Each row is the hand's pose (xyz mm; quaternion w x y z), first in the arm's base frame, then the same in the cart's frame.
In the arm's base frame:
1: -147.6 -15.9 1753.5 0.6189 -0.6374 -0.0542 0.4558
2: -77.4 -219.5 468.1 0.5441 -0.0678 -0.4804 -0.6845
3: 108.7 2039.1 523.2 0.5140 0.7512 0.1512 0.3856
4: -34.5 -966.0 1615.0 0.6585 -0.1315 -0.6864 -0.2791
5: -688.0 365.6 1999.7 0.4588 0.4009 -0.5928 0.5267
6: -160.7 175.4 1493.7 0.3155 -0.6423 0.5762 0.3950
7: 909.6 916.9 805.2 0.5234 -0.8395 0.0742 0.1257
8: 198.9 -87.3 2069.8 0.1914 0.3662 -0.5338 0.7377
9: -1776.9 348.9 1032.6 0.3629 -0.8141 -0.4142 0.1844
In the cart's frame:
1: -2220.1 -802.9 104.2 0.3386 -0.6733 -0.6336 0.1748
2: -1056.4 -312.5 -218.1 0.3612 0.5356 -0.6395 -0.4167
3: -2367.5 1499.1 -589.9 0.2902 0.3376 0.0322 0.8948
4: -1547.7 -1433.6 395.1 0.2048 0.3320 -0.9119 -0.1272
5: -2715.9 -836.9 -397.1 0.1927 -0.2283 0.6199 -0.7256
6: -2122.1 -532.9 -43.3 0.4890 -0.8686 0.0168 0.0782
7: -1835.7 801.6 510.5 0.4616 -0.6863 -0.5216 -0.2094
8: -2384.0 -875.0 543.7 0.4255 -0.0421 0.4510 -0.7834
9: -2084.5 -811.5 -1709.4 0.0419 -0.5563 -0.7943 -0.2406

